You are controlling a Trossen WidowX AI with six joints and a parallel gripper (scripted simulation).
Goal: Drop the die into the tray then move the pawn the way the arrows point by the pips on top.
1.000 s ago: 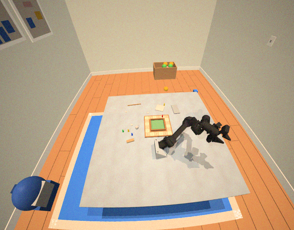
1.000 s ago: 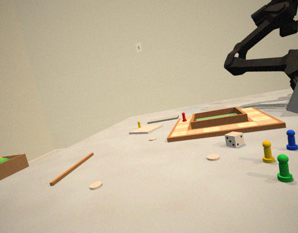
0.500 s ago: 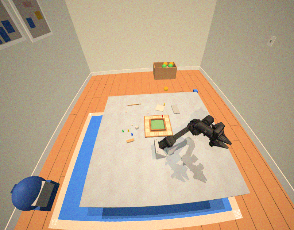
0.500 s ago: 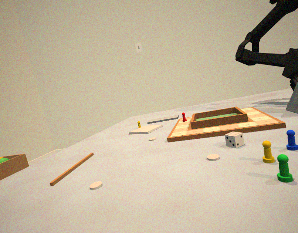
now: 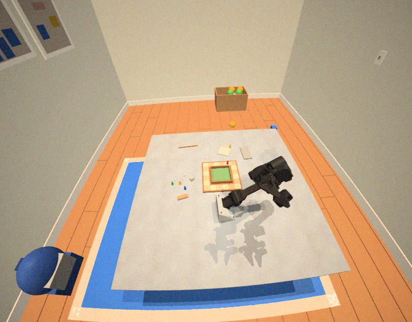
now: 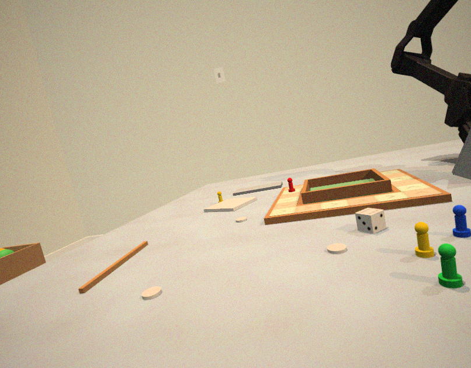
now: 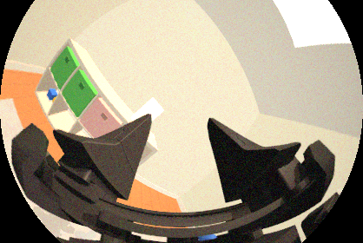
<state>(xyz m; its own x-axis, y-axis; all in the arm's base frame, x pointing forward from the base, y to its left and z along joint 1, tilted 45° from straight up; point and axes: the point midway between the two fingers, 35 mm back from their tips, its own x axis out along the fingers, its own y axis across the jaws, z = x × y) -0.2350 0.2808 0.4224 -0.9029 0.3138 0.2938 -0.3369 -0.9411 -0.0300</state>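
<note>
Right now my gripper tip is 550 mm short of the white die, 550 mm above it and 310 mm to the right of it. From my gripper tip the other things lie so: red pawn (660 mm ahead, 530 mm below, 10 mm to the left); blue pawn (540 mm below, 470 mm ahead, 360 mm to the left); green pawn (540 mm below, 520 mm ahead, 450 mm to the left).
</note>
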